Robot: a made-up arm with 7 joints. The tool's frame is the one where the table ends. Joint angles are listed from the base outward.
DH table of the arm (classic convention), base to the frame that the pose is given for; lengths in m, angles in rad. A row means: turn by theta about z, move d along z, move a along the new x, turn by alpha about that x. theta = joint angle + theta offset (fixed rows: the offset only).
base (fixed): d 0  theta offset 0.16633  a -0.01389  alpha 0
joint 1: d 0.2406  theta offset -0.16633  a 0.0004  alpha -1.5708
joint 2: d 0.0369  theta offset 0  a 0.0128  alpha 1.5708
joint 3: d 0.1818  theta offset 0  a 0.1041  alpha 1.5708
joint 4: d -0.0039  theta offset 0  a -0.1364  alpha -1.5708
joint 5: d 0.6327  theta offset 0  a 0.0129  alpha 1.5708
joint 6: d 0.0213  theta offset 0  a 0.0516  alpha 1.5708
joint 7: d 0  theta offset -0.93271  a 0.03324  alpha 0
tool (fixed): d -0.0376  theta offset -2.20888  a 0  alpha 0
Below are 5 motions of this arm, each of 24 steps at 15 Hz.
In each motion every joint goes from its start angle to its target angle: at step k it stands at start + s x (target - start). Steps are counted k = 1, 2, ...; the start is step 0. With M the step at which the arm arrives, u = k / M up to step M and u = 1 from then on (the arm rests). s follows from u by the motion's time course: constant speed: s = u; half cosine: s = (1 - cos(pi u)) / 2; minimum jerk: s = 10 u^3 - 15 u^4 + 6 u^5.
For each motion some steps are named. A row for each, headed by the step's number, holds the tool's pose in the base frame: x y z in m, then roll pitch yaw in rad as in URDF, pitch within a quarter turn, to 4 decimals.
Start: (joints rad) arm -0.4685 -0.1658 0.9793 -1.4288 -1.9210 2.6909 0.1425
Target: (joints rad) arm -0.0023 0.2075 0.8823 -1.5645 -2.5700 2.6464 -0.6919
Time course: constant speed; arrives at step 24
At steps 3, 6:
3: 0.5459 0.4782 0.6448 -1.1446 -0.3360 -1.5720
6: 0.5467 0.4931 0.6146 -1.1364 -0.4858 -1.5887

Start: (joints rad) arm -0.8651 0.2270 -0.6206 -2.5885 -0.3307 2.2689 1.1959
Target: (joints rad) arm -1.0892 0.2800 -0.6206 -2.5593 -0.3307 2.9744 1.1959
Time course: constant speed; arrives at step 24
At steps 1, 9, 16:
1: 0.0208 -0.5664 -0.1487 -2.5591 0.0421 0.7263
9: -0.0196 -0.5654 -0.1317 -2.7647 0.1233 0.6936
16: -0.0557 -0.5585 -0.1172 -2.9438 0.1995 0.6525

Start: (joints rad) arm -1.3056 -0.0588 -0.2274 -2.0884 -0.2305 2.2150 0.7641
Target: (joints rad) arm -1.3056 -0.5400 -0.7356 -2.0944 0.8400 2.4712 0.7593
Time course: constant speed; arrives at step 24
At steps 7, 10, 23, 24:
7: -0.0843 -0.7684 0.4138 2.7651 0.1642 0.6170
10: -0.1450 -0.7450 0.4485 2.6019 0.0867 0.4871
23: -0.3811 -0.5912 0.5203 1.9711 -0.4433 0.1318
24: -0.3964 -0.5775 0.5203 1.9242 -0.4932 0.1205

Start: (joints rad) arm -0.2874 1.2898 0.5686 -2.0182 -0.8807 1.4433 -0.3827
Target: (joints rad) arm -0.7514 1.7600 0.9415 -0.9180 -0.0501 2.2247 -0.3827
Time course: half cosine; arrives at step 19
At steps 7, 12, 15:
7: 0.5297 0.3745 -0.3377 2.1700 -0.5275 -1.7865
12: 0.7517 0.1456 -0.2408 2.2403 -0.1677 -2.7159
15: 0.7891 -0.0209 -0.2052 2.1845 -0.0396 3.1075

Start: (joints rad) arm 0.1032 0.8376 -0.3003 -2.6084 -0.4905 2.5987 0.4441
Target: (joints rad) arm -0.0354 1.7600 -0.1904 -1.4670 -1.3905 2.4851 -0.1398
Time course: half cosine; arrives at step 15
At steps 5, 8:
5: 0.2308 -0.0901 -0.4345 -2.7448 -0.8341 -3.0052
8: 0.2426 -0.0780 -0.4913 -3.0151 -0.8910 -2.3793

